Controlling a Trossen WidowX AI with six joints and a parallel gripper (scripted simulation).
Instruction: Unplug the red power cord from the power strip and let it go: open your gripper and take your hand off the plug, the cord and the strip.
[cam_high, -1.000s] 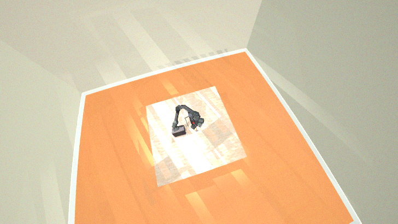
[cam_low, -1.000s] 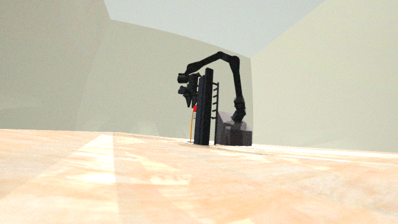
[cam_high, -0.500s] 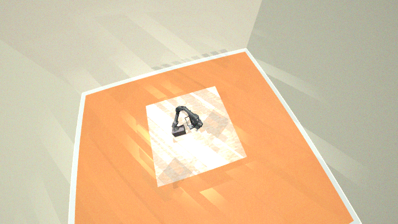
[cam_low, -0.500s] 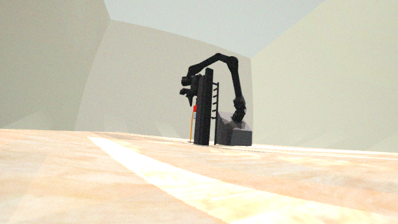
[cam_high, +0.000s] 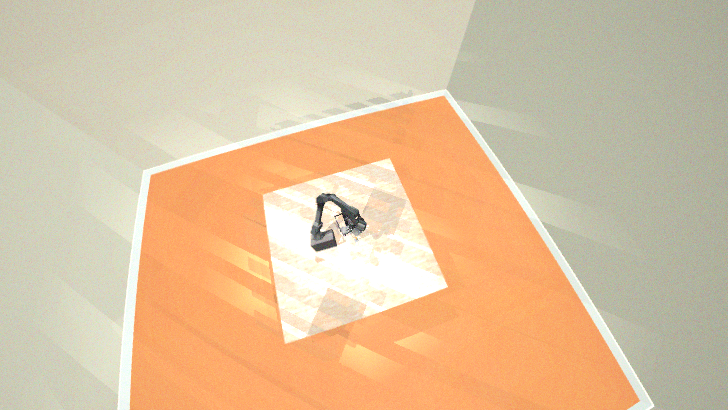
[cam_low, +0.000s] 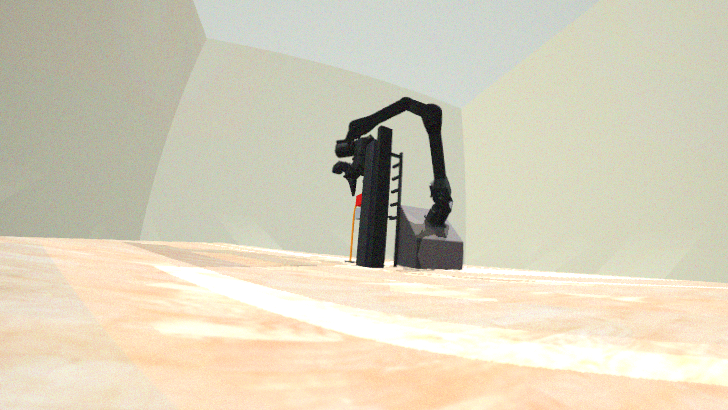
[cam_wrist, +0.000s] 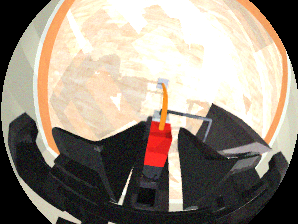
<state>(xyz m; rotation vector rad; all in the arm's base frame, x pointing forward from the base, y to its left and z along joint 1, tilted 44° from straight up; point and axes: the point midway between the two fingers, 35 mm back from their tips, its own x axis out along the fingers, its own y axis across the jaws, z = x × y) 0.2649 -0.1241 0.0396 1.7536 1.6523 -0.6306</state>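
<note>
My gripper tip is now 10 mm past the red plug, 50 mm to the right of it and 10 mm above it.
</note>
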